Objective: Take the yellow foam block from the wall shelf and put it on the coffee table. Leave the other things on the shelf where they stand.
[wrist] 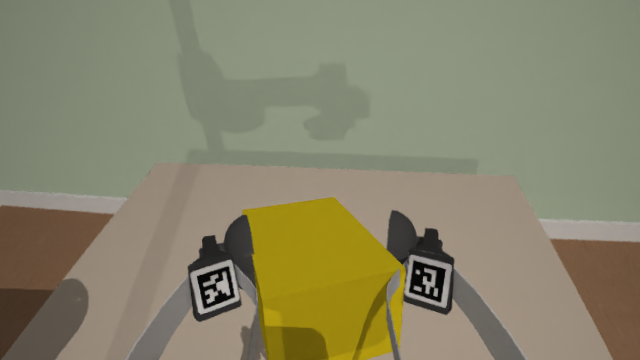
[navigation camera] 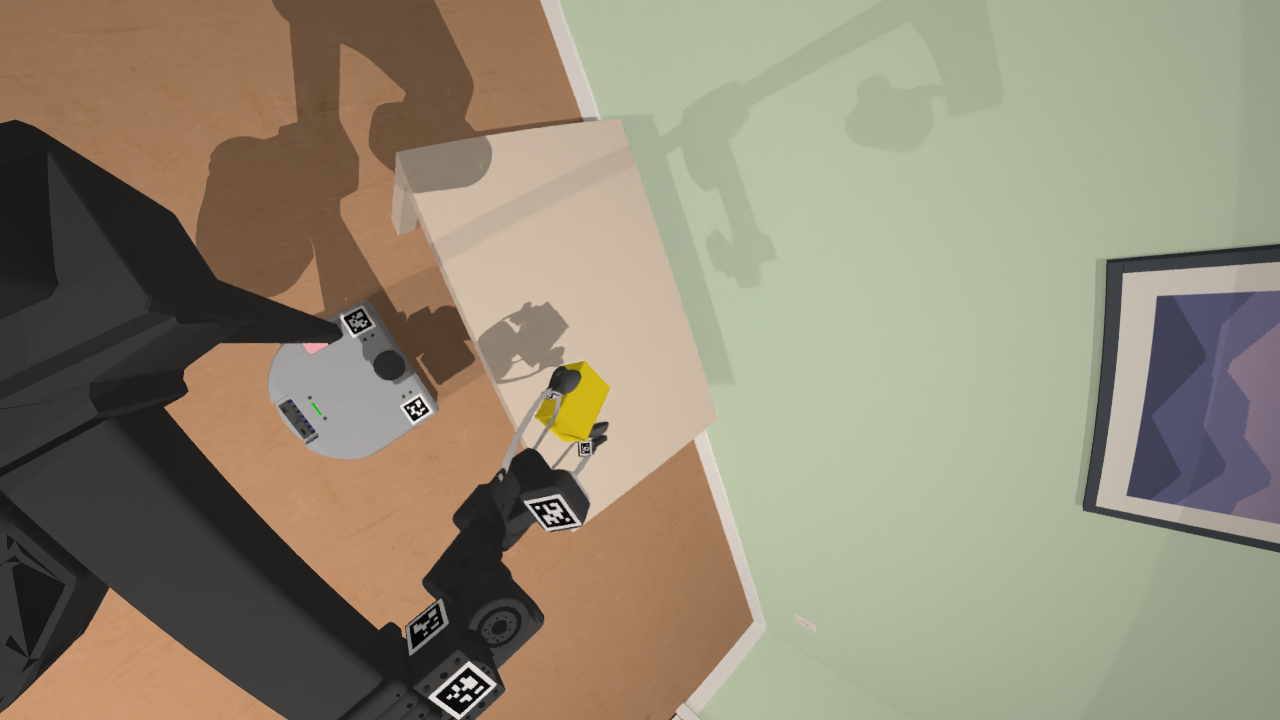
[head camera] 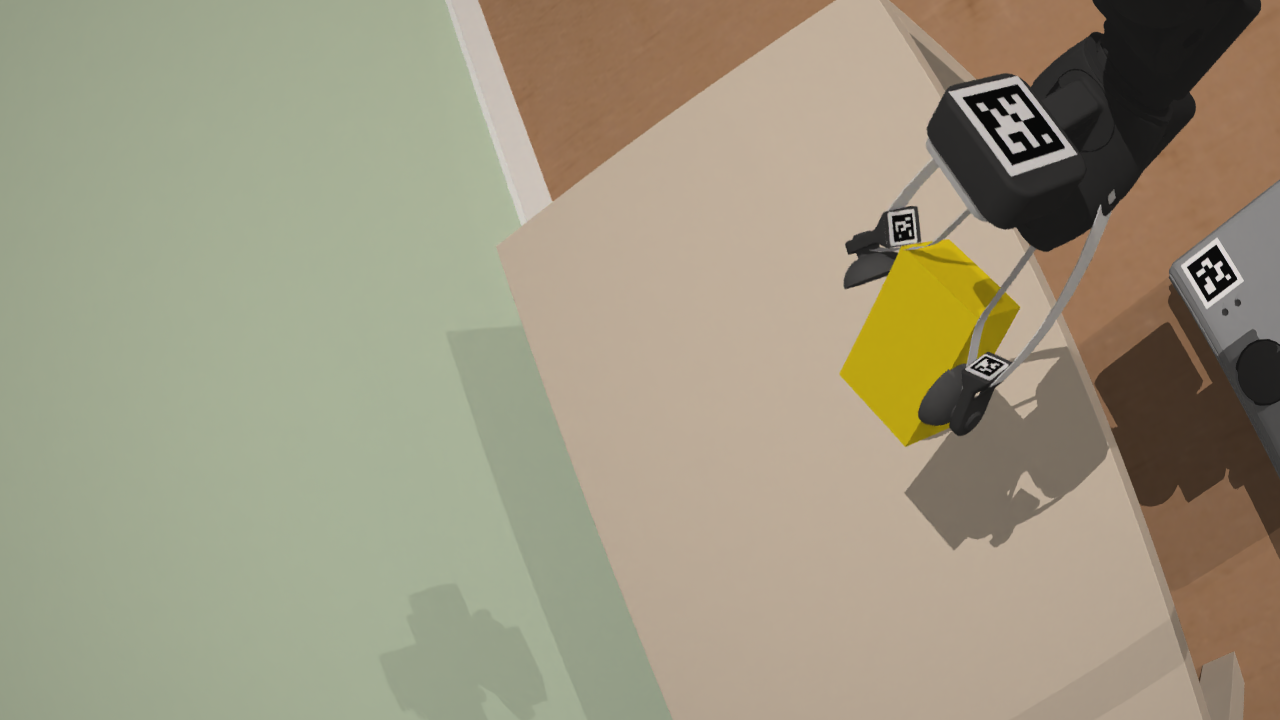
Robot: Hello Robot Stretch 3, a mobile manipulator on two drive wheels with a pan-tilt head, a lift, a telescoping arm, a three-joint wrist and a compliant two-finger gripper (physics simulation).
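Places are measured from the robot's base along level axes (x back, y right, z up), in centimetres.
Where they show: gripper, fingertip midpoint: (navigation camera: 587,397) (head camera: 896,351); robot's base, link origin: (navigation camera: 388,363) (head camera: 1262,370).
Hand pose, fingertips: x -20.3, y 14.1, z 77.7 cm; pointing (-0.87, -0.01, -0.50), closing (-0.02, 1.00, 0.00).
Observation:
Things, the pixels of their centre, and the offset from my fingertips. Level surfaces: height alone.
- yellow foam block, body centre: (head camera: 929,341) (navigation camera: 574,401) dx +1.9, dy -0.6, dz -0.4 cm
- beige coffee table, surface height: dz -32.7 cm
- picture frame, body centre: (navigation camera: 1277,414) dx -68.6, dy +43.1, dz +74.4 cm
My gripper (head camera: 913,330) (navigation camera: 579,410) (wrist: 320,239) is shut on the yellow foam block (head camera: 922,340) (navigation camera: 575,403) (wrist: 318,267), with one finger pad on each side of it. It holds the block above the beige coffee table (head camera: 716,447) (navigation camera: 547,225) (wrist: 496,247), near the table's edge on the robot's side. The block's shadow falls on the table top a little apart from it, so the block hangs in the air.
The coffee table stands against a green wall (head camera: 223,313) (navigation camera: 896,310) (wrist: 318,59) with a white baseboard. The robot's grey base (head camera: 1243,313) (navigation camera: 346,395) stands on the brown wooden floor beside the table. A picture frame (navigation camera: 1102,387) hangs on the wall.

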